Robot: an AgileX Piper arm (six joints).
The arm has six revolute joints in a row. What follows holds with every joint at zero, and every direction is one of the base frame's. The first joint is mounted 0.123 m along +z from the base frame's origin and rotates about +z. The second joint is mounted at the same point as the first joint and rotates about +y. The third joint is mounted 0.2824 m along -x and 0.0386 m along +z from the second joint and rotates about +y. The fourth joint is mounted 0.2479 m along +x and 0.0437 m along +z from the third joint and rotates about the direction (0.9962, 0, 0.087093). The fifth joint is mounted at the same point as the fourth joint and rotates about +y. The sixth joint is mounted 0.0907 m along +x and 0.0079 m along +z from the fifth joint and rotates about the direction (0.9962, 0, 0.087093). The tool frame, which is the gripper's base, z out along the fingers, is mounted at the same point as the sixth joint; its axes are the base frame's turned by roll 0, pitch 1.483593 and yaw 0 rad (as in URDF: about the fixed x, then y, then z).
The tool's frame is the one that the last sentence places.
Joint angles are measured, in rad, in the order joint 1, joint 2, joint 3, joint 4, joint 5, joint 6. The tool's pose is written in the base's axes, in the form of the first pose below.
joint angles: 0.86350 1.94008 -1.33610 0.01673 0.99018 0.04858
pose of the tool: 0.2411 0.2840 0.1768 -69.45 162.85 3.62
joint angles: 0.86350 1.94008 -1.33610 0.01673 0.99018 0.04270
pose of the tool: 0.2411 0.2840 0.1768 -69.92 162.64 3.61
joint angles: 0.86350 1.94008 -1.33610 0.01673 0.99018 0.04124
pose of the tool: 0.2411 0.2840 0.1768 -70.04 162.59 3.61
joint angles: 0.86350 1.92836 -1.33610 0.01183 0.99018 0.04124
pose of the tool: 0.2410 0.2833 0.1811 -69.97 161.84 3.72
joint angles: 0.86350 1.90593 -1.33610 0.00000 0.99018 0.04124
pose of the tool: 0.2408 0.2816 0.1894 -69.90 160.34 3.75
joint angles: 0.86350 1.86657 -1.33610 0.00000 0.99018 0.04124
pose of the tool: 0.2389 0.2794 0.2040 -69.08 158.44 5.20
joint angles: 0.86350 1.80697 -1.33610 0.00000 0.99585 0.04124
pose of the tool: 0.2350 0.2749 0.2256 -67.94 155.83 7.13
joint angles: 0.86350 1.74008 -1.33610 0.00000 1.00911 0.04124
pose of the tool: 0.2292 0.2682 0.2493 -66.80 153.22 8.99
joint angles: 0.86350 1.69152 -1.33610 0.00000 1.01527 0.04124
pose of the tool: 0.2246 0.2628 0.2661 -65.89 151.14 10.42
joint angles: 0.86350 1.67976 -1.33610 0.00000 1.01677 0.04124
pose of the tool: 0.2234 0.2614 0.2701 -65.67 150.63 10.77
